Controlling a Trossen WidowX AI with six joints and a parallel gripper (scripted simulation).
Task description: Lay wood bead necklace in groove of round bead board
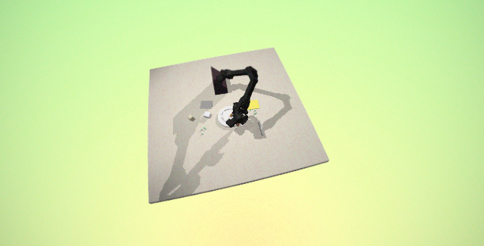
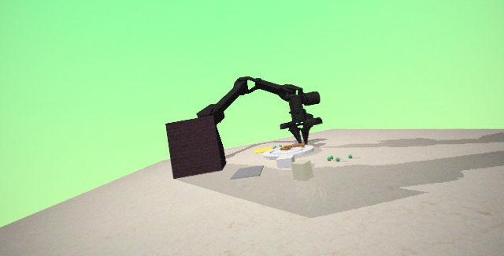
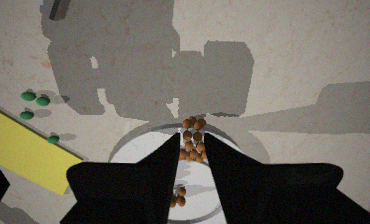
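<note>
Right now my gripper tip is 8 cm past the round white bead board, 5 cm to the left of it and 1 cm above it. Also, from my gripper tip: thin white strip (7 cm ahead, 18 cm to the left, 2 cm below); yellow card (17 cm behind, 15 cm to the left, 2 cm below); grey flat plate (24 cm behind, 23 cm to the right, 2 cm below).
</note>
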